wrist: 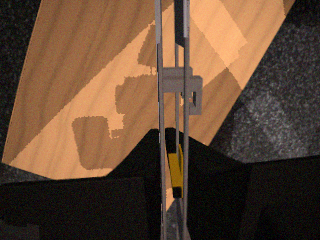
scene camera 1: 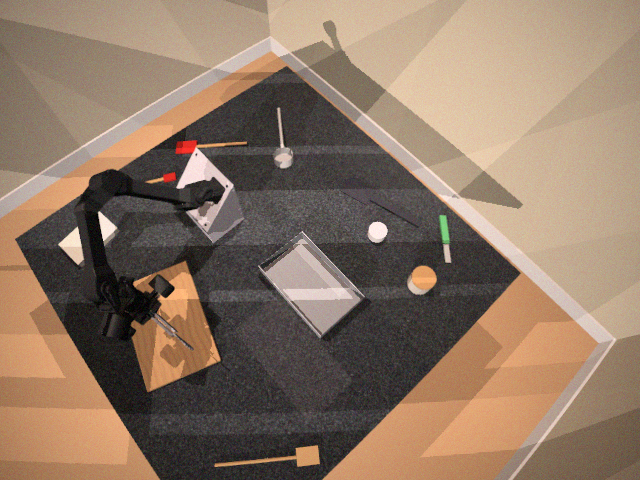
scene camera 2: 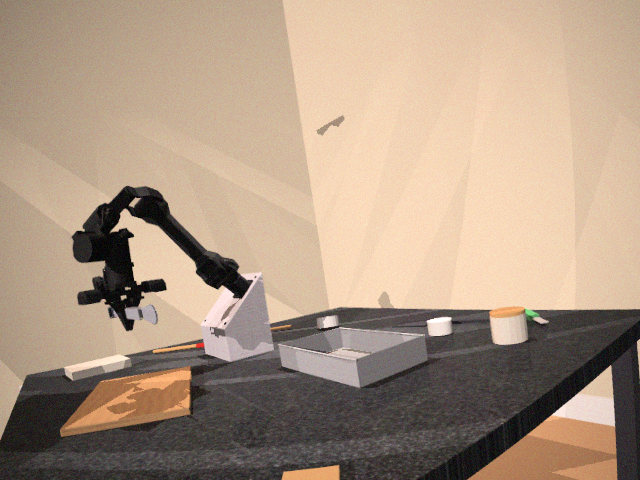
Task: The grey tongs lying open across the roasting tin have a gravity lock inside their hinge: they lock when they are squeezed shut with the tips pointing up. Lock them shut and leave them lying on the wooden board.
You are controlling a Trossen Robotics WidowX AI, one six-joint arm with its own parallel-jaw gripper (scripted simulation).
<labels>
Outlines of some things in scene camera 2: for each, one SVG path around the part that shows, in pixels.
The gripper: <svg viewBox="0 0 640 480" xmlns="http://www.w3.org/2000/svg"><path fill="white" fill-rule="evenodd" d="M106 261L106 266L102 270L103 277L93 277L94 289L77 294L78 304L100 303L102 299L105 299L106 302L104 304L110 305L114 309L125 330L132 331L134 320L126 318L124 309L132 306L138 307L141 299L144 298L141 295L142 292L156 293L165 291L166 283L163 279L142 281L140 285L137 285L137 282L134 281L132 270L134 263L131 262L131 258Z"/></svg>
A cork-lidded jar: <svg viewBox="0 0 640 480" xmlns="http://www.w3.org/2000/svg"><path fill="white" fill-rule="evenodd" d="M524 307L510 306L489 312L493 343L499 345L518 344L529 339L526 310Z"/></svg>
A white block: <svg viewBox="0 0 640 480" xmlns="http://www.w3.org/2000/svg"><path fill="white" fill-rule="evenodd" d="M131 359L115 355L64 368L66 376L76 381L131 367Z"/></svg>
</labels>
